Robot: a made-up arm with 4 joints. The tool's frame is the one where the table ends. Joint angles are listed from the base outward.
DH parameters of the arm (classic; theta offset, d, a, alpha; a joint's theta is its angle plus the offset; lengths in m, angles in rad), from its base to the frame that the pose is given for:
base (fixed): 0 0 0 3.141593
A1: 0 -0.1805 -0.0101 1.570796
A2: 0 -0.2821 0.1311 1.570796
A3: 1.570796 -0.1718 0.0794 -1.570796
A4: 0 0.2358 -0.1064 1.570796
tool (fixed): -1.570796 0.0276 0 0
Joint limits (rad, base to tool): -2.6..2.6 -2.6..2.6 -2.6..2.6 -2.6..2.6
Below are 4 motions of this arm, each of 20 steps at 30 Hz.
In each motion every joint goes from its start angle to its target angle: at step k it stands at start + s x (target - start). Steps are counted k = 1, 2, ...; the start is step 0. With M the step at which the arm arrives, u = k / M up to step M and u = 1 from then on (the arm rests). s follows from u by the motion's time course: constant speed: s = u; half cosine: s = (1 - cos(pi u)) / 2; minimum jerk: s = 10 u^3 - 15 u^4 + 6 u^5.
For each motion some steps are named. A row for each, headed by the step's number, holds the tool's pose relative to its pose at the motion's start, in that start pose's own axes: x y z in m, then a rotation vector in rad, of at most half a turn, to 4 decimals.
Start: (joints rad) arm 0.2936 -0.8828 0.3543 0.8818
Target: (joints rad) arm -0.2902 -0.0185 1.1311 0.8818
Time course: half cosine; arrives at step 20
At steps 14, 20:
14: 0.1241 0.0080 -0.1875 0.6285 -0.5158 0.9378
20: 0.1777 0.0486 -0.2262 0.8078 -0.6783 1.1652

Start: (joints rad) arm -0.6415 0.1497 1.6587 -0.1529
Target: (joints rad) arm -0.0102 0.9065 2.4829 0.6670
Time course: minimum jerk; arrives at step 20
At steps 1, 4, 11, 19, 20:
1: 0.0000 0.0003 -0.0002 -0.0001 -0.0001 0.0003
4: -0.0011 0.0143 -0.0082 -0.0046 -0.0095 0.0130
11: 0.0337 0.1511 -0.1079 -0.1100 -0.2829 0.1029
19: 0.1192 0.2544 -0.1957 -0.3092 -0.6596 0.0553
20: 0.1195 0.2547 -0.1960 -0.3099 -0.6608 0.0549

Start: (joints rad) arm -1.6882 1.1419 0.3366 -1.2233
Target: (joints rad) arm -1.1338 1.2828 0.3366 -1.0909
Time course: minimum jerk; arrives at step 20
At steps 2, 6, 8, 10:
2: -0.0005 -0.0007 -0.0019 0.0033 -0.0020 -0.0004
6: -0.0084 -0.0120 -0.0363 0.0640 -0.0363 -0.0076
8: -0.0146 -0.0209 -0.0717 0.1253 -0.0690 -0.0145
10: -0.0200 -0.0281 -0.1144 0.1987 -0.1055 -0.0223

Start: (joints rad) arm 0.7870 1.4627 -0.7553 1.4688
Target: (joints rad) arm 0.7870 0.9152 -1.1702 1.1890
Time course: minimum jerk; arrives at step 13
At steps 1, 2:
1: 0.0003 0.0000 0.0004 0.0026 0.0015 -0.0018
2: 0.0019 -0.0003 0.0026 0.0188 0.0106 -0.0125

